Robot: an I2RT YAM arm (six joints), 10 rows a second.
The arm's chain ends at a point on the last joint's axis. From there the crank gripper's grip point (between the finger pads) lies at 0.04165 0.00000 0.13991 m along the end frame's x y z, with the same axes.
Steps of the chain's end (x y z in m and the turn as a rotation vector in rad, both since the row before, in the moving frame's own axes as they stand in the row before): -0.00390, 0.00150, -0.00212, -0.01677, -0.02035, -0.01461; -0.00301, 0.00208, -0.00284, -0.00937, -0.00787, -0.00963; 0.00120, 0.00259, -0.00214, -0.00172, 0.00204, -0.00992; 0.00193, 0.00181, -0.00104, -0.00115, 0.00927, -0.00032; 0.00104, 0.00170, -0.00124, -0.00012, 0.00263, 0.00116; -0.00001, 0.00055, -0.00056, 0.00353, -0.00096, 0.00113; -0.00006, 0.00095, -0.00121, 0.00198, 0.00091, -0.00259; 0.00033, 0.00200, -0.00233, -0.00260, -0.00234, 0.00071; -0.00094, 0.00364, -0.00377, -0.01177, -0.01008, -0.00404; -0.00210, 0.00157, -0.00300, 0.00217, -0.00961, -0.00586
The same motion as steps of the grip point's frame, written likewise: -0.00674, 0.00327, -0.00132, -0.01677, -0.02035, -0.01461; -0.00411, 0.00300, -0.00252, -0.00937, -0.00787, -0.00963; 0.00148, 0.00242, -0.00223, -0.00172, 0.00204, -0.00992; 0.00323, 0.00196, -0.00143, -0.00115, 0.00927, -0.00032; 0.00141, 0.00177, -0.00135, -0.00012, 0.00263, 0.00116; -0.00014, 0.00010, -0.00052, 0.00353, -0.00096, 0.00113; 0.00007, 0.00056, -0.00125, 0.00198, 0.00091, -0.00259; 0.00000, 0.00239, -0.00223, -0.00260, -0.00234, 0.00071; -0.00235, 0.00512, -0.00337, -0.01177, -0.01008, -0.00404; -0.00345, 0.00103, -0.00261, 0.00217, -0.00961, -0.00586
